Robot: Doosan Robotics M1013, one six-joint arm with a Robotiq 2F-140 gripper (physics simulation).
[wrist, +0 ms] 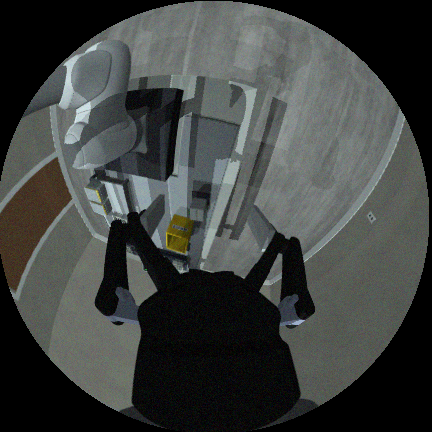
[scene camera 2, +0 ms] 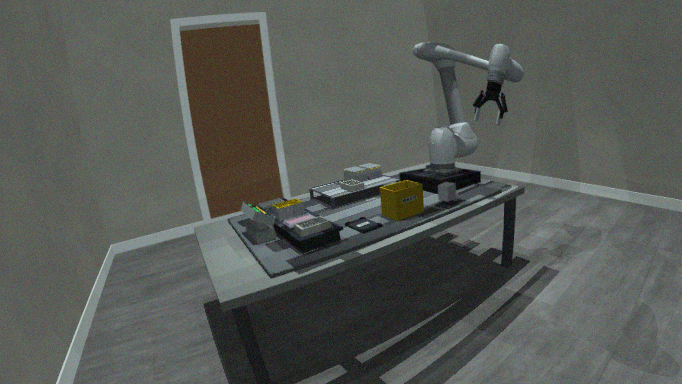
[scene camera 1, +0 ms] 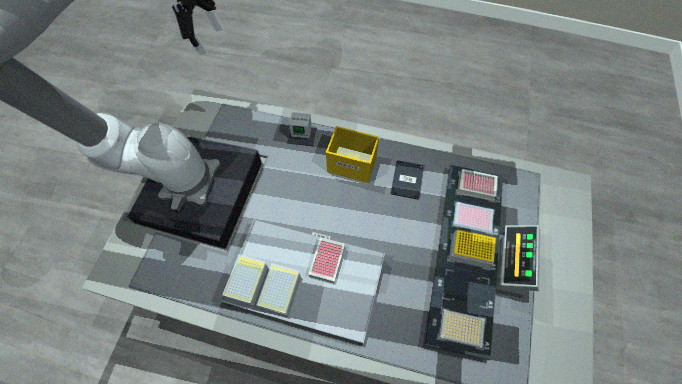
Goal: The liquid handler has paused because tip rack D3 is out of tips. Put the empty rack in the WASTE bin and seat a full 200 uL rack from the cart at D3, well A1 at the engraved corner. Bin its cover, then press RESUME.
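Places are measured from the arm's base along level axes (x right, y back, z down), in centimetres.
Pixels of known places: gripper, fingertip midpoint: (wrist: pixel 207 208) (scene camera 2: pixel 486 122) (scene camera 1: pixel 212 41); arm's base, origin of the base link: (wrist: pixel 129 130) (scene camera 2: pixel 442 171) (scene camera 1: pixel 190 180).
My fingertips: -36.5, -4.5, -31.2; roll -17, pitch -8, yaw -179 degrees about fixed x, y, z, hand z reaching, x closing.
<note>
Ahead of a thing's pixels: the offset from my fingertips to its top centre, as dx, dy, dz. "spot": to the spot under its first point. Level surfaces: height alone.
My gripper (scene camera 1: pixel 209 36) (scene camera 2: pixel 487 120) (wrist: pixel 207 208) is open and empty, high above the floor beyond the table's edge. A yellow rack with dark holes @(+44.7, -94.7, +25.7) (scene camera 1: pixel 475 246) (scene camera 2: pixel 287 204) sits at D3 on the black deck @(dz +31.8) (scene camera 1: pixel 460 285). On the raised cart @(+62.9, -43.9, +30.8) (scene camera 1: pixel 350 310) stand two pale racks with yellow edges, one left (scene camera 1: pixel 245 280) and one right (scene camera 1: pixel 278 290), and a red rack @(+56.6, -49.9, +28.2) (scene camera 1: pixel 327 259). Their covers and sizes are hard to tell. The yellow WASTE bin @(+15.7, -50.6, +23.9) (scene camera 1: pixel 336 162) (scene camera 2: pixel 392 206) (wrist: pixel 181 226) stands upright. RESUME is not readable in any view.
A tilted panel @(spot: +46.3, -108.6, +25.1) (scene camera 1: pixel 520 257) with green squares stands beside the deck. A small grey box @(+6.2, -28.9, +26.9) (scene camera 1: pixel 300 125) (scene camera 2: pixel 446 192) with a green face stands near the bin. A labelled black plate @(+18.5, -72.0, +36.0) (scene camera 1: pixel 407 187) (scene camera 2: pixel 364 224) lies between bin and deck. Other deck racks are red @(+19.9, -95.9, +28.6) (scene camera 1: pixel 478 184), pink @(+32.3, -95.3, +30.3) (scene camera 1: pixel 474 216) and tan @(+69.5, -93.6, +30.3) (scene camera 1: pixel 462 328).
</note>
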